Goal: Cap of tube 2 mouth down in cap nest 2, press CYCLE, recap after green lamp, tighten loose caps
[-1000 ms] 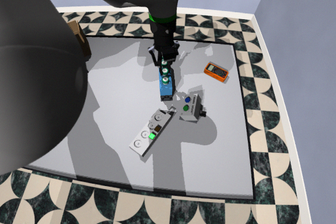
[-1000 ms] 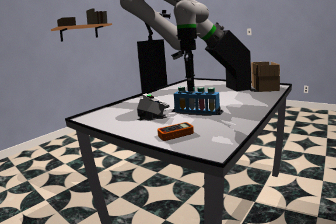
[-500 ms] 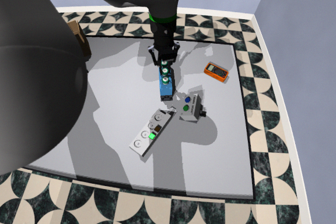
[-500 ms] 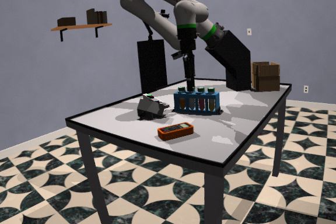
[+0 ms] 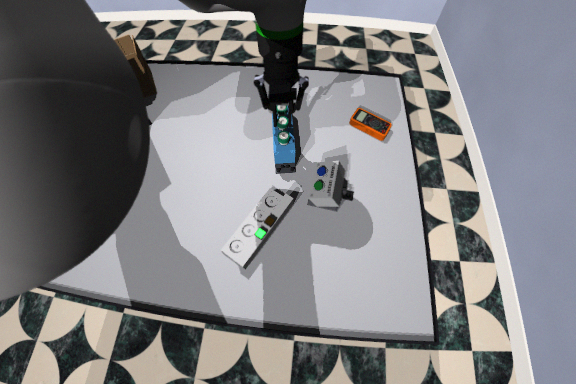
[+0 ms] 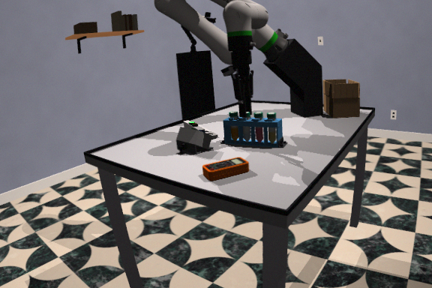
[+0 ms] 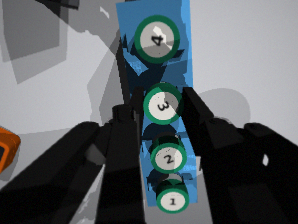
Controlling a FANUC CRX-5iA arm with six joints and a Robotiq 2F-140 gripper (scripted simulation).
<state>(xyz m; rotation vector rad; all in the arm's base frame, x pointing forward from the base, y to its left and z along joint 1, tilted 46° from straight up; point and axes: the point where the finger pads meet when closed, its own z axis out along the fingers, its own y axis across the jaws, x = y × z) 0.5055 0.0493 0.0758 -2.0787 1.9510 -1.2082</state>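
The cap lies 50 mm to the left of my hand and 30 mm below it. The rest, counted from my hand: green ready key 90 mm ahead, 180 mm to the right, 70 mm below; blue cycle key 100 mm ahead, 140 mm to the right, 70 mm below; key housing 110 mm ahead, 160 mm to the right, 90 mm below.
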